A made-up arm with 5 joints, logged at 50 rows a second.
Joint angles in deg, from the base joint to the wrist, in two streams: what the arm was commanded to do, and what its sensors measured. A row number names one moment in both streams.
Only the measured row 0 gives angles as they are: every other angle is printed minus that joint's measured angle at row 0.
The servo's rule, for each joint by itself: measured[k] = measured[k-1] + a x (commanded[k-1-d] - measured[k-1]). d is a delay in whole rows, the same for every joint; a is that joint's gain. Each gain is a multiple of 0.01, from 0.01 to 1. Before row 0 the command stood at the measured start. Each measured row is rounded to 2 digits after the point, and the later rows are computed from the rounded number. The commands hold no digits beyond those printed.
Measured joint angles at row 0:
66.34, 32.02, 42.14, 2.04, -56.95
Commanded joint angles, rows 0 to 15:
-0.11, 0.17, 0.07, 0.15, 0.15
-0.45, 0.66, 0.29, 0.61, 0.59
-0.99, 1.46, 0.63, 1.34, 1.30
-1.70, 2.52, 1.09, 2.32, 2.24
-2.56, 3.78, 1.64, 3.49, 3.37
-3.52, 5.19, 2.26, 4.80, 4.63
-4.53, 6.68, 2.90, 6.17, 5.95
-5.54, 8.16, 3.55, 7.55, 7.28
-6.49, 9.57, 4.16, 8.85, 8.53
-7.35, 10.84, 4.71, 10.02, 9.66
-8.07, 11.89, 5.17, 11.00, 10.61
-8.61, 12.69, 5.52, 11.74, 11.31
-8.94, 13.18, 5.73, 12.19, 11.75
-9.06, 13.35, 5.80, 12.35, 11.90
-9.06, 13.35, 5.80, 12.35, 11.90
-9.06, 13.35, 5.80, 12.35, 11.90
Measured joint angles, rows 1 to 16:
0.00, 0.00, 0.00, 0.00, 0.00
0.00, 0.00, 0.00, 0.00, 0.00
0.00, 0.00, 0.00, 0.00, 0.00
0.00, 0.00, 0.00, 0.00, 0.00
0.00, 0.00, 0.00, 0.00, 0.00
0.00, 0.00, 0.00, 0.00, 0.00
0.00, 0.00, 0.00, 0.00, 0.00
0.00, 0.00, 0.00, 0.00, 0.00
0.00, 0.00, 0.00, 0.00, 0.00
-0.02, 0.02, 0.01, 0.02, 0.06
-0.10, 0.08, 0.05, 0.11, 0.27
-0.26, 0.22, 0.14, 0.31, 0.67
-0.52, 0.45, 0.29, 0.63, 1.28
-0.89, 0.78, 0.51, 1.09, 2.10
-1.36, 1.22, 0.79, 1.68, 3.09
-1.93, 1.77, 1.13, 2.40, 4.21
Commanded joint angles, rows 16 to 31:
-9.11, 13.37, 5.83, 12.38, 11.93
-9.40, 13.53, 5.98, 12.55, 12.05
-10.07, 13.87, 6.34, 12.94, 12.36
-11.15, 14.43, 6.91, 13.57, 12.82
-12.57, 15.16, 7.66, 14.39, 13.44
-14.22, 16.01, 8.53, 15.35, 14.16
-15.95, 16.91, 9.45, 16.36, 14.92
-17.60, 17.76, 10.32, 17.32, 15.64
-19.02, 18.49, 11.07, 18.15, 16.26
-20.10, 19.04, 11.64, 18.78, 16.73
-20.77, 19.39, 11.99, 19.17, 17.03
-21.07, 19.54, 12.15, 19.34, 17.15
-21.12, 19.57, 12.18, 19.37, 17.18
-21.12, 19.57, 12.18, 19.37, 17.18
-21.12, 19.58, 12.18, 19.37, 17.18
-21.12, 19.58, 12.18, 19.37, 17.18
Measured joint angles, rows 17 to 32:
-2.58, 2.41, 1.52, 3.22, 5.41
-3.28, 3.13, 1.94, 4.12, 6.63
-4.01, 3.90, 2.38, 5.06, 7.81
-4.74, 4.70, 2.83, 6.01, 8.90
-5.44, 5.50, 3.26, 6.93, 9.84
-6.07, 6.27, 3.66, 7.77, 10.58
-6.61, 6.98, 4.00, 8.50, 11.09
-7.05, 7.62, 4.29, 9.12, 11.41
-7.41, 8.19, 4.53, 9.64, 11.60
-7.72, 8.71, 4.74, 10.08, 11.73
-8.02, 9.19, 4.94, 10.48, 11.85
-8.39, 9.66, 5.16, 10.87, 12.05
-8.89, 10.14, 5.44, 11.30, 12.35
-9.55, 10.64, 5.80, 11.79, 12.78
-10.39, 11.18, 6.24, 12.36, 13.32
-11.39, 11.75, 6.75, 13.00, 13.94

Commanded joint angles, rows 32 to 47:
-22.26, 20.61, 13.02, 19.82, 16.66
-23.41, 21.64, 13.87, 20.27, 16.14
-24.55, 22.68, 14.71, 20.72, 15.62
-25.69, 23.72, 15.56, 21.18, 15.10
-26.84, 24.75, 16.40, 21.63, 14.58
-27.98, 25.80, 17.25, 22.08, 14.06
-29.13, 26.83, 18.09, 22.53, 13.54
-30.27, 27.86, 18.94, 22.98, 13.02
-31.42, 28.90, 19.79, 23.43, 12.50
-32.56, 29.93, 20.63, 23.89, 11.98
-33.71, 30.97, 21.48, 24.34, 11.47
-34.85, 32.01, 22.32, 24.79, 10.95
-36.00, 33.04, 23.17, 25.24, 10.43
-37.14, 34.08, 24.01, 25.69, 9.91
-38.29, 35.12, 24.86, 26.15, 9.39
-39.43, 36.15, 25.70, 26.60, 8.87
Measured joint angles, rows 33 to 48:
-12.51, 12.35, 7.32, 13.69, 14.60
-13.68, 12.96, 7.92, 14.40, 15.25
-14.84, 13.57, 8.52, 15.10, 15.83
-15.91, 14.15, 9.08, 15.75, 16.30
-16.84, 14.69, 9.57, 16.32, 16.63
-17.61, 15.18, 9.99, 16.81, 16.84
-18.24, 15.62, 10.34, 17.22, 16.97
-18.76, 16.02, 10.63, 17.56, 17.05
-19.18, 16.38, 10.88, 17.85, 17.10
-19.73, 16.80, 11.22, 18.17, 16.93
-20.39, 17.28, 11.64, 18.51, 16.62
-21.14, 17.82, 12.13, 18.86, 16.23
-21.96, 18.41, 12.68, 19.23, 15.79
-22.84, 19.04, 13.28, 19.61, 15.32
-23.77, 19.72, 13.92, 20.01, 14.83
-24.73, 20.43, 14.59, 20.41, 14.33

